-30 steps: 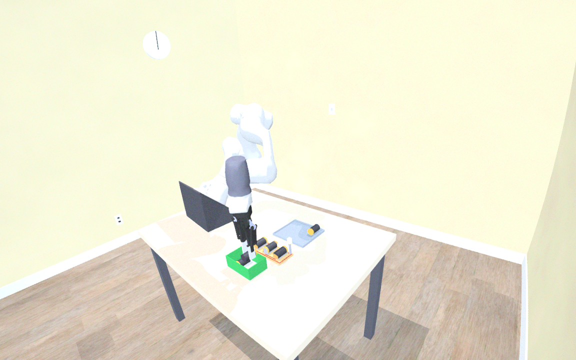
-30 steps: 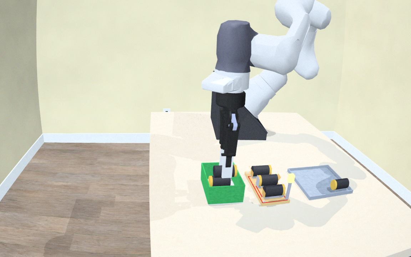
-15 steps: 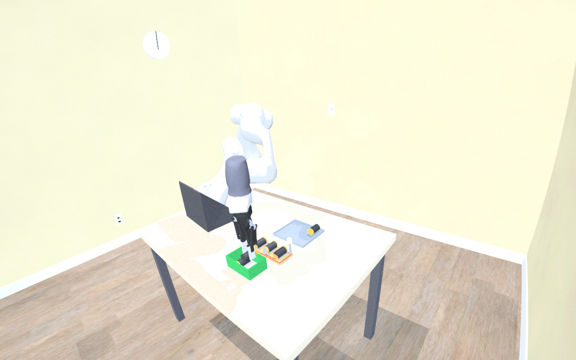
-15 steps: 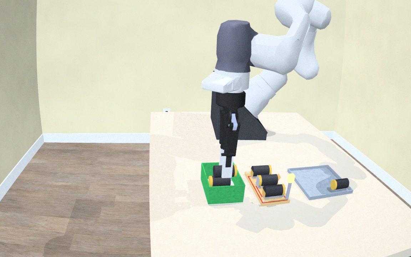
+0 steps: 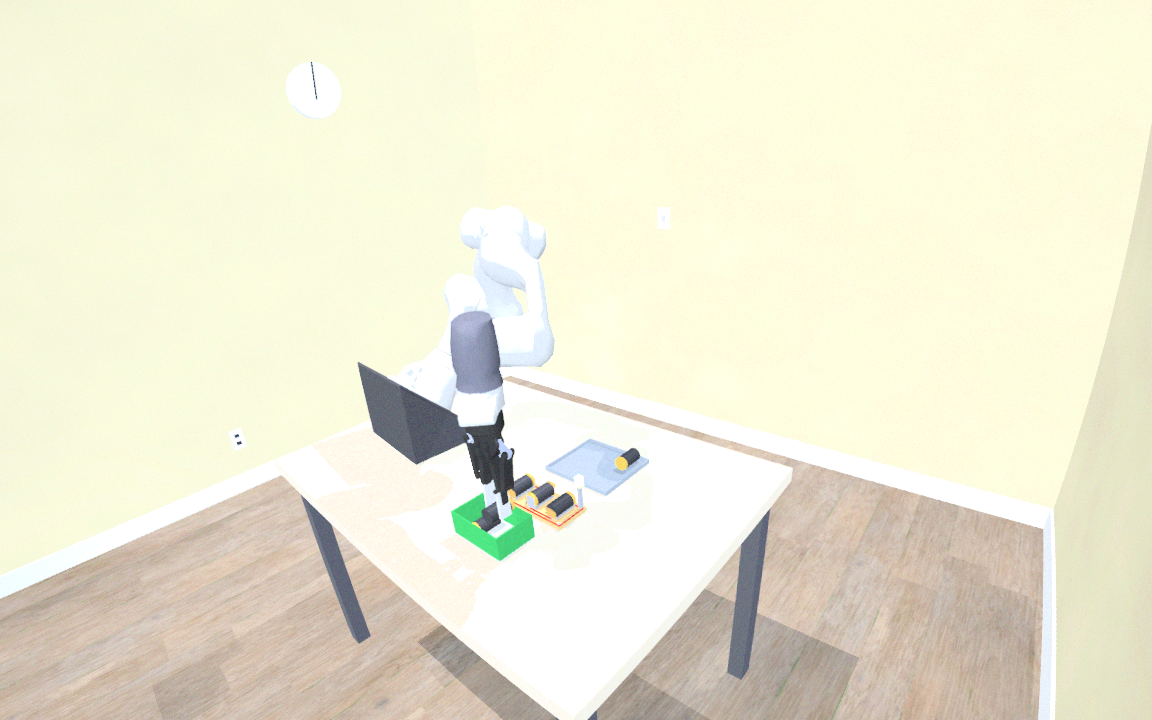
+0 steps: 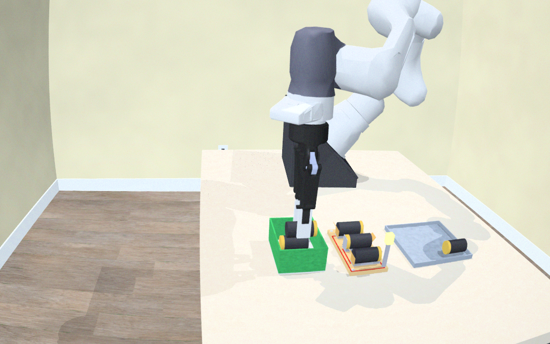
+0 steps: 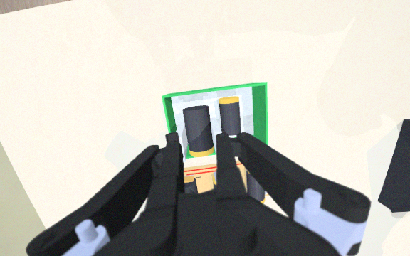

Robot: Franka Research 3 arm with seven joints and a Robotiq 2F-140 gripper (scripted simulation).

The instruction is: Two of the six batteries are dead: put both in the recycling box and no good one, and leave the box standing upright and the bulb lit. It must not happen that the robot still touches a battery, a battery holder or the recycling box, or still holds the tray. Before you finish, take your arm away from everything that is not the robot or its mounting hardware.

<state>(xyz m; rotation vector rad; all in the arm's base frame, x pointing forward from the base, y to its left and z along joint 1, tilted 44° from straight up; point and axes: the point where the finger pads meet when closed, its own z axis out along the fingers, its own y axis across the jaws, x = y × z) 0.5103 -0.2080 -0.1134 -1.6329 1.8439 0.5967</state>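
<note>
Right now the green recycling box is 90 mm below my hand and 30 mm behind it. Also, from my hand: grey tray: 350 mm to the left, 100 mm below.
</note>
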